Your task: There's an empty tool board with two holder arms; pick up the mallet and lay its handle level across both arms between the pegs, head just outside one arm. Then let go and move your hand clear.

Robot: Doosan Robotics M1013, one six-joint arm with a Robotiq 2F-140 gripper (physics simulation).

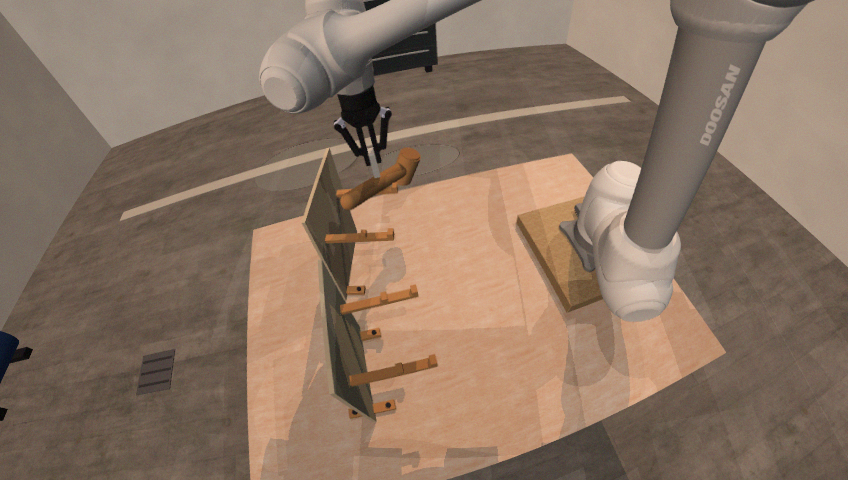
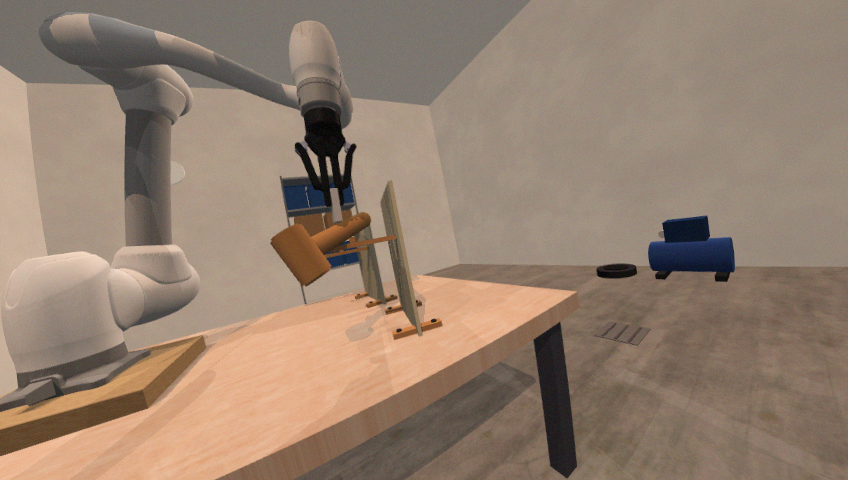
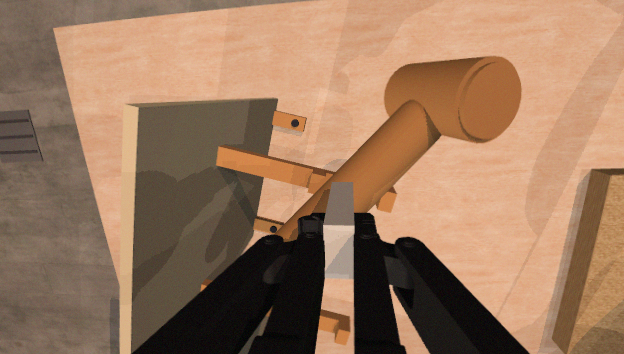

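Pixels of known places: gripper, fingertip midpoint: (image 1: 376, 173) (image 2: 338, 222) (image 3: 342, 201); arm's base at its link origin: (image 2: 81, 379).
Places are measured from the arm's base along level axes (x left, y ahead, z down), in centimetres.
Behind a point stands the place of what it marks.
Note:
The wooden mallet's handle (image 1: 361, 194) @[x -13.2, y 62.8, z -23.5 cm] (image 2: 330, 239) @[x -25.2, y 55.8, z -18.9 cm] (image 3: 385, 150) @[x -24.0, y 55.4, z -20.6 cm] lies slantwise over the outer holder arm (image 2: 377, 239) @[x -22.7, y 65.6, z -17.3 cm] (image 3: 260, 165) @[x -22.0, y 65.9, z -17.6 cm] of one tool board (image 1: 318, 214) @[x -9.5, y 73.0, z -24.0 cm] (image 2: 398, 255) @[x -21.1, y 70.3, z -12.8 cm] (image 3: 165, 140) @[x -25.5, y 69.2, z -26.0 cm]. It is tilted, its free end raised toward the board. The head (image 1: 408, 165) @[x -24.7, y 49.9, z -19.6 cm] (image 2: 300, 255) @[x -30.6, y 50.2, z -16.9 cm] (image 3: 445, 97) @[x -27.8, y 51.7, z -21.3 cm] hangs lower, beyond that arm. The board's inner arm (image 1: 351, 237) @[x -6.2, y 67.2, z -17.6 cm] lies off to the side; whether the handle touches it I cannot tell. My gripper (image 1: 375, 168) @[x -20.5, y 58.5, z -22.5 cm] (image 2: 336, 208) @[x -20.5, y 58.5, z -22.5 cm] (image 3: 342, 201) @[x -20.5, y 58.5, z -22.5 cm] is shut with nothing between its fingers, tips at the handle's upper side. Contact is unclear.
A second tool board (image 1: 340, 344) @[x 19.6, y 71.6, z -19.3 cm] stands in line beside the first, with two pegged arms (image 1: 380, 300) @[x 10.5, y 63.2, z -16.0 cm] (image 1: 392, 373) @[x 25.9, y 63.6, z -16.0 cm] reaching out. Both boards stand on the wooden table (image 1: 464, 368) @[x 22.9, y 48.5, z 4.4 cm] (image 2: 267, 368) @[x -15.9, y 39.0, z 4.4 cm] (image 3: 175, 65) @[x -33.0, y 85.5, z 4.4 cm]. The robot's wooden mounting block (image 1: 544, 261) @[x 1.3, y 18.5, z 1.2 cm] (image 2: 160, 362) @[x -2.2, y 15.6, z 0.4 cm] lies across from them.

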